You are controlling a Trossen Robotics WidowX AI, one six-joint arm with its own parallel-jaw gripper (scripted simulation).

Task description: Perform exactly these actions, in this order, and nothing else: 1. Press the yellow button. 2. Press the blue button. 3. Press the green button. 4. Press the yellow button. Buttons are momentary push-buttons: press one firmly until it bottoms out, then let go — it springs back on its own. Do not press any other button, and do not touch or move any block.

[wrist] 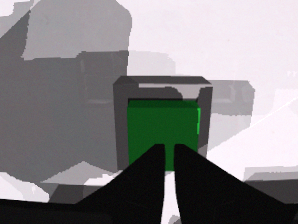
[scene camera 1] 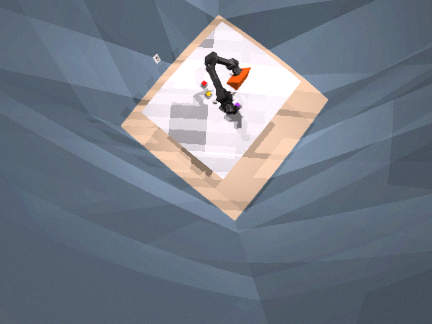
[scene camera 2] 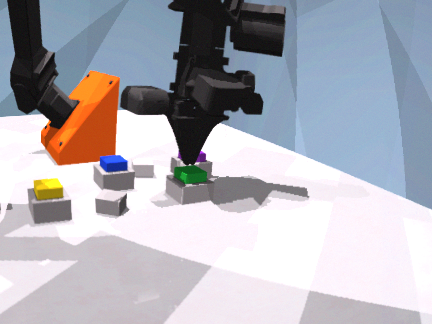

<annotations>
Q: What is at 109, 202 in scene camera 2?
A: A small grey block.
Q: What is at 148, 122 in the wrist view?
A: A green button.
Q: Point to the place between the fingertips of the gripper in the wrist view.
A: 169, 154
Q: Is the gripper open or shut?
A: Shut.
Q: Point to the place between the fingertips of the gripper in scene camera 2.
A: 188, 164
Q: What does the gripper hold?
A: Nothing.
</annotations>
